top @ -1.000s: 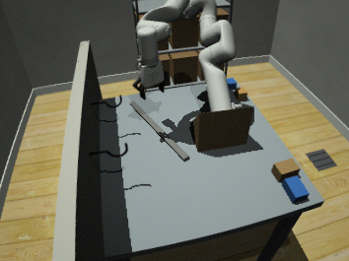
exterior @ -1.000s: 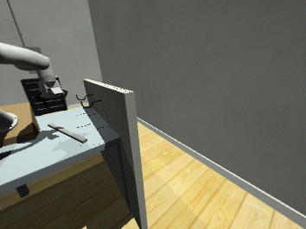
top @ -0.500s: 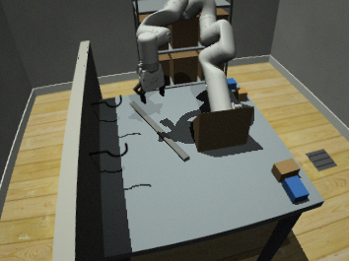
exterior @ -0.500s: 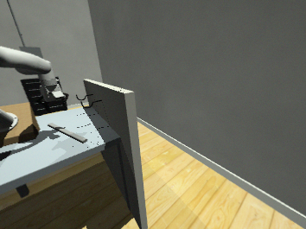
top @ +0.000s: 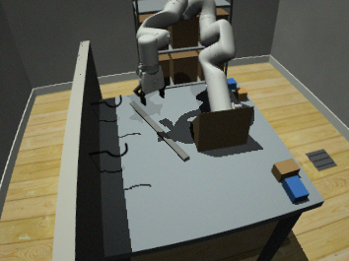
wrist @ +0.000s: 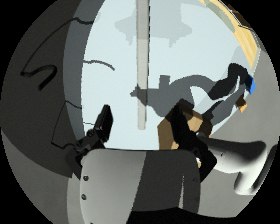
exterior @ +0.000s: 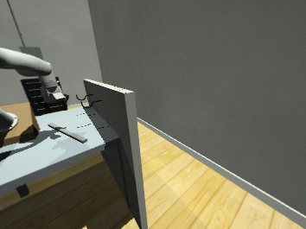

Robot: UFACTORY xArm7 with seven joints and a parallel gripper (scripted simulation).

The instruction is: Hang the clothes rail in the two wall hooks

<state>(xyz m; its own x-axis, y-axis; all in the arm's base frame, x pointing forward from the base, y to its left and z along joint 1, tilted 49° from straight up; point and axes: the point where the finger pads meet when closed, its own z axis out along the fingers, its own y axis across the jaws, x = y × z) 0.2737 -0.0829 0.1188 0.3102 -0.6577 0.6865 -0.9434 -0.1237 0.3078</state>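
My hand is 17 cm above the clothes rail. Round my hand: wall panel (40 cm below, 30 cm ahead, 11 cm to the left); brown block (44 cm to the left, 43 cm behind, 15 cm below).
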